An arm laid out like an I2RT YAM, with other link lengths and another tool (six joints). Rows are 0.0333 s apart.
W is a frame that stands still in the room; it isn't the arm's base.
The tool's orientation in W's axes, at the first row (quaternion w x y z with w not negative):
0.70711 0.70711 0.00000 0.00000
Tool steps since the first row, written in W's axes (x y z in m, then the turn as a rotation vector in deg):
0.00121 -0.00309 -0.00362 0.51 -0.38 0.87
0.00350 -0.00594 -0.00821 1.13 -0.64 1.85
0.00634 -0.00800 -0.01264 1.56 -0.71 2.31
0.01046 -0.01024 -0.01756 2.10 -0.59 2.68
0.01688 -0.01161 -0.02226 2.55 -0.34 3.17
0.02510 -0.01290 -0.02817 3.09 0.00 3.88
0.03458 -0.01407 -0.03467 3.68 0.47 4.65
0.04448 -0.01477 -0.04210 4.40 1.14 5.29
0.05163 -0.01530 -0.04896 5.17 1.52 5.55
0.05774 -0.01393 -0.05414 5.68 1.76 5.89
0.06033 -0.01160 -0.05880 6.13 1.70 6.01
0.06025 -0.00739 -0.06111 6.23 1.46 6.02
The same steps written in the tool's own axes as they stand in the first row. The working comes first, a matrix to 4 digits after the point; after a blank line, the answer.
The tool's axes in the first row as the columns of a matrix, in W's axes (used below as rounded here):
1.0000 0.0000 0.0000
0.0000 0.0000 -1.0000
0.0000 1.0000 0.0000

0.00121 -0.00362 0.00309 0.51 0.87 0.38
0.00350 -0.00821 0.00594 1.13 1.85 0.64
0.00634 -0.01264 0.00800 1.56 2.31 0.71
0.01046 -0.01756 0.01024 2.10 2.68 0.59
0.01688 -0.02226 0.01161 2.55 3.17 0.34
0.02510 -0.02817 0.01290 3.09 3.88 0.00
0.03458 -0.03467 0.01407 3.68 4.65 -0.47
0.04448 -0.04210 0.01477 4.40 5.29 -1.14
0.05163 -0.04896 0.01530 5.17 5.55 -1.52
0.05774 -0.05414 0.01393 5.68 5.89 -1.76
0.06033 -0.05880 0.01160 6.13 6.01 -1.70
0.06025 -0.06111 0.00739 6.23 6.02 -1.46

